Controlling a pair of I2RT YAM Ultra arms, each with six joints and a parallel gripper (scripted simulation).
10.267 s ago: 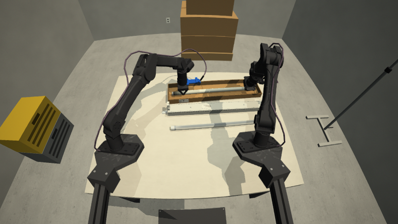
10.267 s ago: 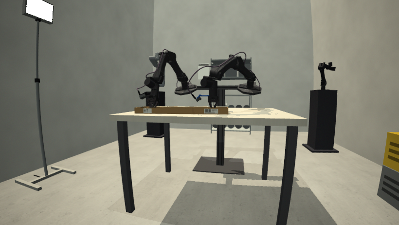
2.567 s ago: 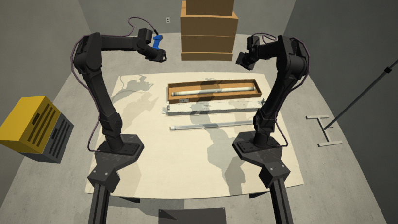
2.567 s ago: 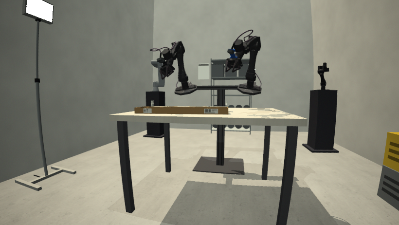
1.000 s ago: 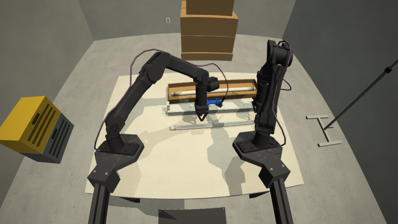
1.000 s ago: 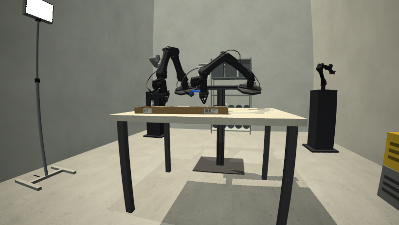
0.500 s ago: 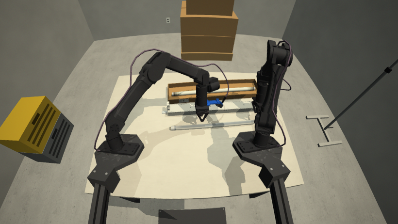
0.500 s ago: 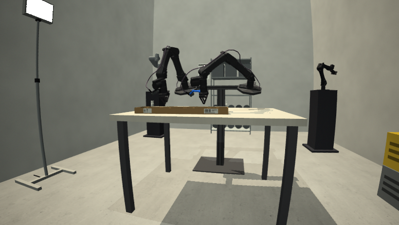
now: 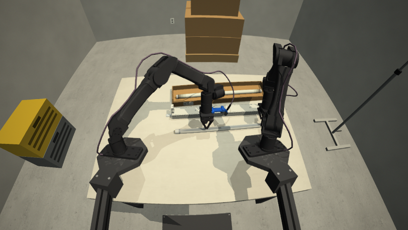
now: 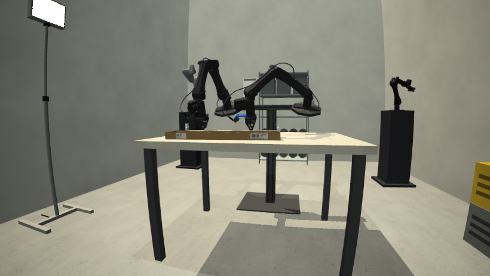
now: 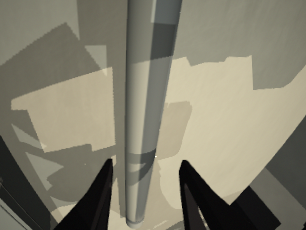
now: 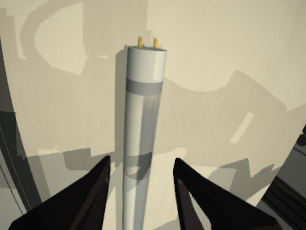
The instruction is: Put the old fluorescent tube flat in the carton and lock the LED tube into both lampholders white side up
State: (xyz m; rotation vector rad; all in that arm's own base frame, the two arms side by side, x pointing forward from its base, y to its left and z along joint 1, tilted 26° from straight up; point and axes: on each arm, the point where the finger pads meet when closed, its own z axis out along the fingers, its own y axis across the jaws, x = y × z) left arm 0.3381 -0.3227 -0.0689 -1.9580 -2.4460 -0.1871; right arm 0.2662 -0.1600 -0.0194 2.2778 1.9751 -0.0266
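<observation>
Right now the LED tube is 12 cm to the right of my left hand and 3 cm below it. Also, from my left hand: old fluorescent tube: 27 cm ahead, 12 cm to the right, 3 cm below; then white light fixture: 12 cm ahead, 11 cm to the right, 1 cm above; then brown carton: 27 cm ahead, 12 cm to the right, 2 cm below.
</observation>
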